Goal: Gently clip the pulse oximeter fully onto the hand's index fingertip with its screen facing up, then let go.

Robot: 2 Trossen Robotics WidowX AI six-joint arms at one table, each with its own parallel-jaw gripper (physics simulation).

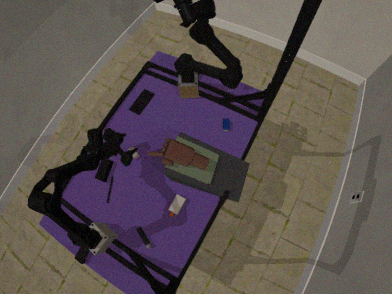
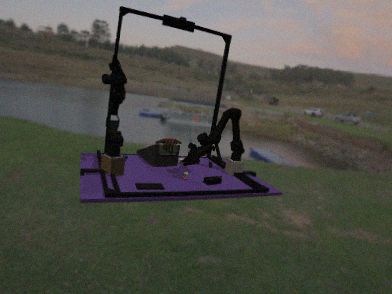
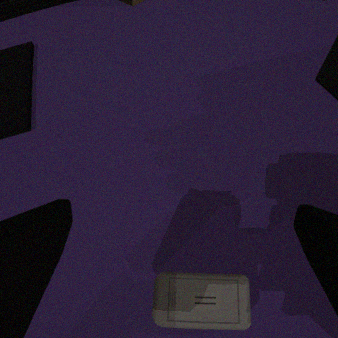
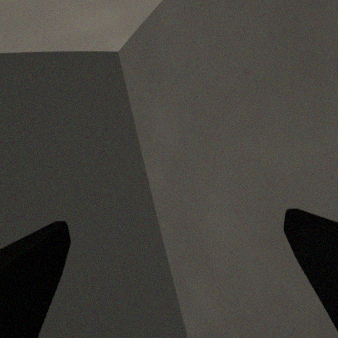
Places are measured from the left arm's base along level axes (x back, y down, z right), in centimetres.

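Pixels of known places: left gripper, fingertip midpoint: (image 1: 131,141) (image 2: 182,163) (image 3: 185,213); right gripper, fingertip midpoint: (image 2: 115,59) (image 4: 177,226); left arm's base at its link origin: (image 1: 93,238) (image 2: 235,159); right arm's base at its link origin: (image 1: 188,77) (image 2: 113,155).
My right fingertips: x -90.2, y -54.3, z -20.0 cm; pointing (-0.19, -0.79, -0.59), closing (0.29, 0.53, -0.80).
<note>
For each thing: its top centre in the pictures, then the offset to it from my right fingertips. "*": a spot on its surface instead.
- pulse oximeter at its top centre: (image 3: 202,299) (image 1: 132,151) (image 2: 186,173) dz +5.7, dx +49.4, dy +61.6 cm
- grey wedge at a spot on its surface: (image 1: 234,176) * dz +52.4, dx +31.5, dy +60.3 cm
- white box at its top centre: (image 1: 175,206) dz +38.8, dx +57.3, dy +62.0 cm
- blue item at its top centre: (image 1: 226,123) dz +34.8, dx +11.1, dy +61.6 cm
- dark cylinder at its top centre: (image 1: 143,237) dz +35.5, dx +77.5, dy +62.1 cm
- thin dark pen at its top centre: (image 1: 109,188) dz +7.3, dx +70.6, dy +63.9 cm
- dark block at its top centre: (image 1: 102,169) (image 2: 213,177) dz -1.1, dx +65.4, dy +61.3 cm
- flat dark slab at its top centre: (image 2: 149,185) (image 1: 141,101) dz -11.2, dx +24.6, dy +64.0 cm
The pulse oximeter (image 1: 135,154) (image 2: 186,175) (image 3: 202,301) is a small white block with a reddish lower part. It lies on the purple mat, off the hand, with a pale outlined face with two dark lines upward; I cannot tell whether this is the screen side. The brown hand (image 1: 181,152) (image 2: 168,142) rests on a green pad, its index finger (image 1: 155,153) pointing toward the oximeter, apart from it. My left gripper (image 3: 185,213) is open and empty, above and near the oximeter. My right gripper (image 4: 177,226) is open and empty, raised high away from the mat.
A grey wedge (image 1: 234,176) supports the pad. A white box (image 1: 177,204), a blue item (image 1: 226,124), a dark cylinder (image 1: 143,237), a thin dark pen (image 1: 110,191), a dark block (image 1: 104,170) (image 2: 212,180) and a flat dark slab (image 1: 142,101) (image 2: 149,186) lie around. Black frame bars edge the mat.
</note>
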